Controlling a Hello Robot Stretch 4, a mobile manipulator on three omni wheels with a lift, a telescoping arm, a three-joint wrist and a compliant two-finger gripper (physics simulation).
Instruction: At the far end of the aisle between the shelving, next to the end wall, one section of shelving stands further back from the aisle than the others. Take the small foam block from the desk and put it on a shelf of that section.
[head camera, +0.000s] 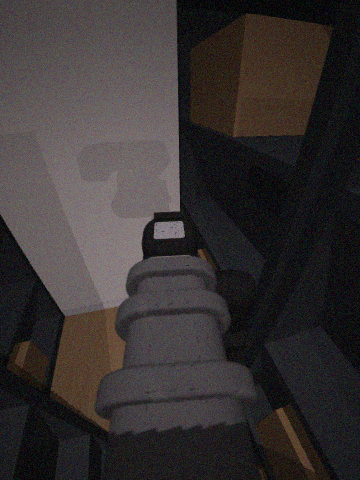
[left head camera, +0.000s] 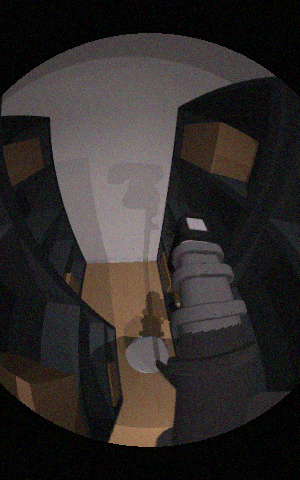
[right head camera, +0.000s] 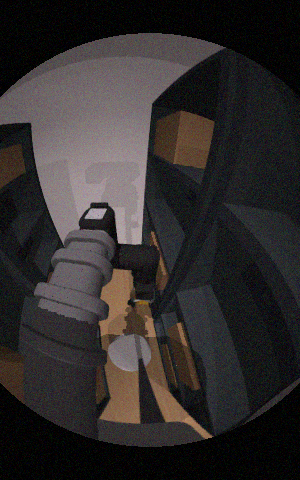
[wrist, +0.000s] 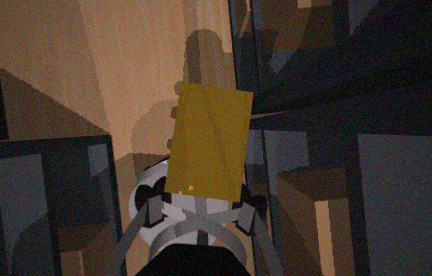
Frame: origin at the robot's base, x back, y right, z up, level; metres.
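Where they show: gripper, fingertip midpoint: (right head camera: 141, 304) (wrist: 202, 196); robot's base, origin of the base link: (left head camera: 146, 352) (right head camera: 130, 350) (wrist: 183, 195).
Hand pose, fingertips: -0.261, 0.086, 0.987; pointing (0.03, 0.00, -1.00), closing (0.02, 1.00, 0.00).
Each offset is from my fingertips to the top centre of the thing, as dx, dy, dz.
The small yellow foam block @(-0.052, +0.003, +0.045) (wrist: 210, 142) (right head camera: 143, 302) (left head camera: 177, 300) is held in my gripper (wrist: 202, 196) (right head camera: 143, 300), which is shut on its near end in the wrist view. The block hangs in front of the fingers, above the aisle floor. Beside the end wall, the far left dark section (left head camera: 65, 227) (head camera: 46, 315) stands further back than the nearer left section (left head camera: 97, 345) (wrist: 75, 175); the floor widens in front of it. A brown box @(-0.450, -1.162, +0.703) (left head camera: 24, 159) is on its upper shelf. The desk does not show. The arm hides part of the right shelving.
The pale end wall (head camera: 125, 90) (left head camera: 120, 135) closes the aisle. Right shelving (right head camera: 200, 320) (head camera: 305, 350) stands close to the arm and gripper, with a brown box @(-0.700, +0.213, +0.703) (head camera: 280, 75) high up. The nearer left section's corner juts into the aisle. The white round base part (left head camera: 146, 355) is below.
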